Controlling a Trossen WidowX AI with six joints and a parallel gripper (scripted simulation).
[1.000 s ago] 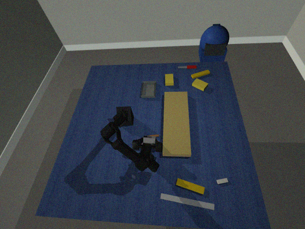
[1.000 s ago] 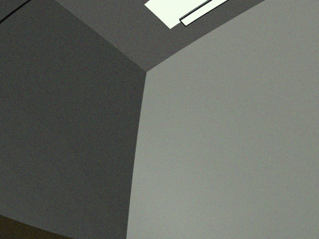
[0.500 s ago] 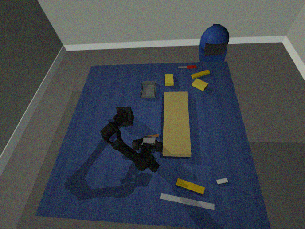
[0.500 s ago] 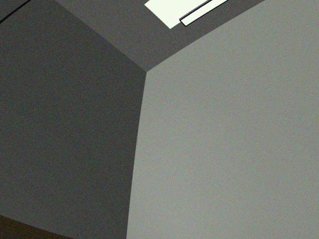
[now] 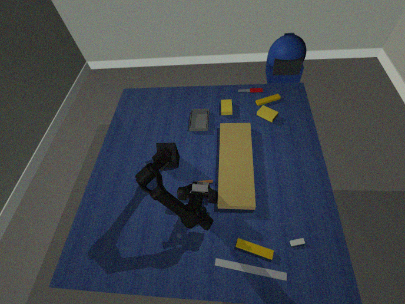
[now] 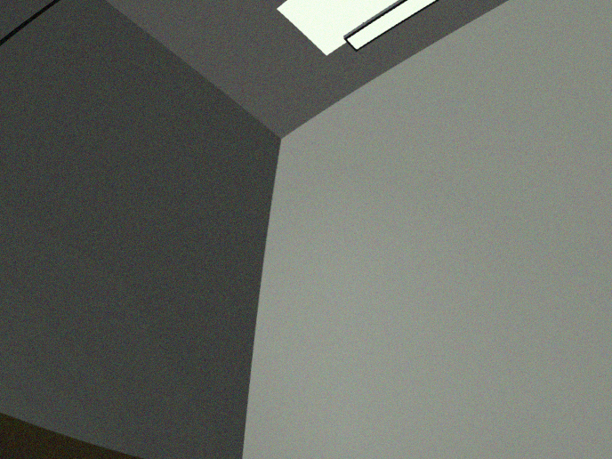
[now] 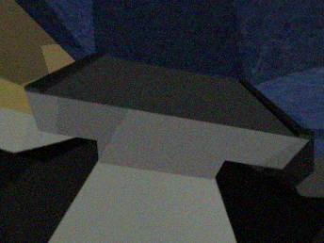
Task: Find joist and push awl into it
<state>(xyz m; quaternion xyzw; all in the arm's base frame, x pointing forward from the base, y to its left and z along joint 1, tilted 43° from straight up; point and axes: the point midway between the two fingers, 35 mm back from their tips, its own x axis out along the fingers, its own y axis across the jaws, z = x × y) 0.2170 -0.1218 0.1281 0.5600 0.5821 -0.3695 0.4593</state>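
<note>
My gripper tip is now 20 mm past the stud finder and 10 mm above it. Also, from my gripper tip: square light: 30 mm behind, 10 mm to the left; then orange-handled awl: 50 mm below, 40 mm to the left, 20 mm behind; then grey tray: 470 mm to the left, 90 mm behind, 50 mm below.
</note>
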